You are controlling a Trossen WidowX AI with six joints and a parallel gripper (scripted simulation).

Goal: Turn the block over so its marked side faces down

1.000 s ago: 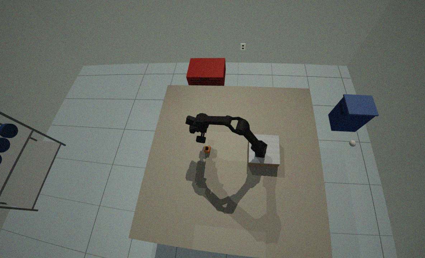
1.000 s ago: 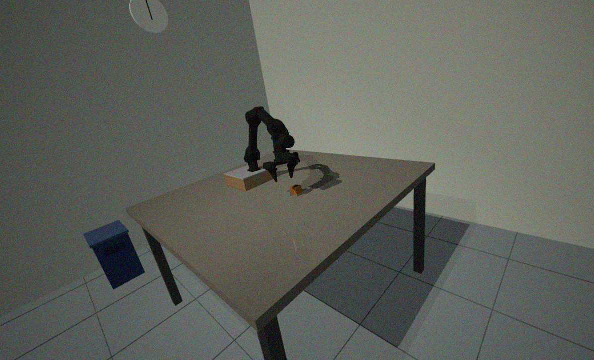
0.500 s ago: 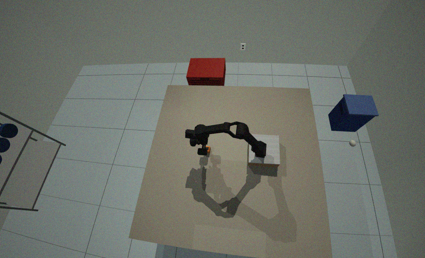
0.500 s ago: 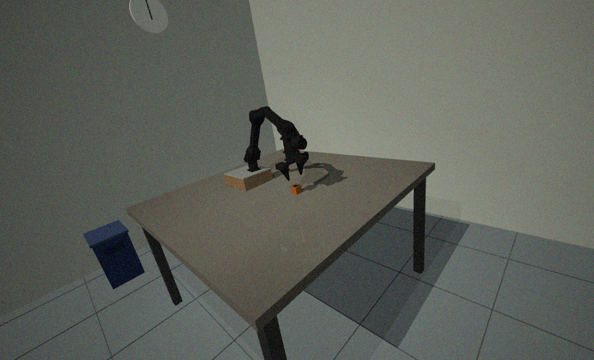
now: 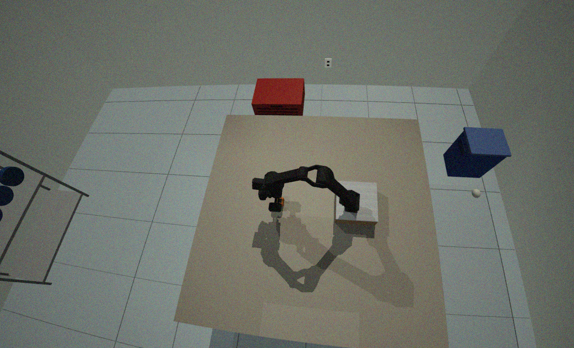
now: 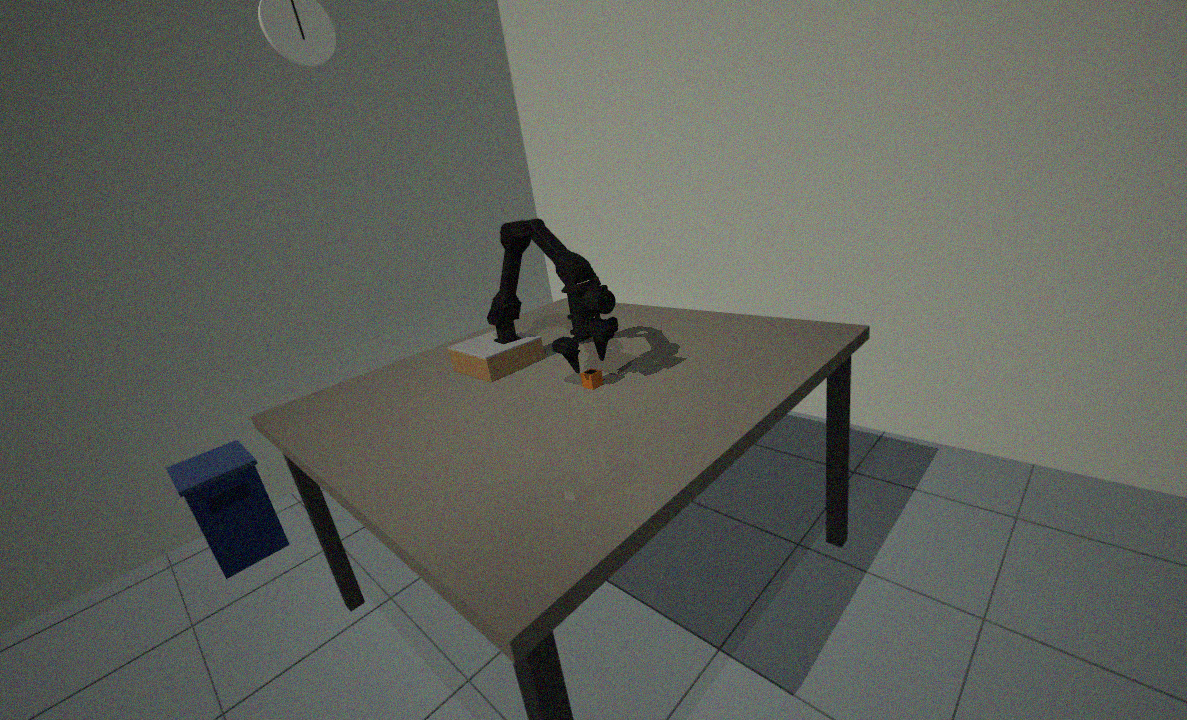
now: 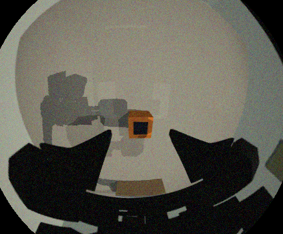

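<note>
Right now my gripper tip is 3 cm above the small orange block.
</note>
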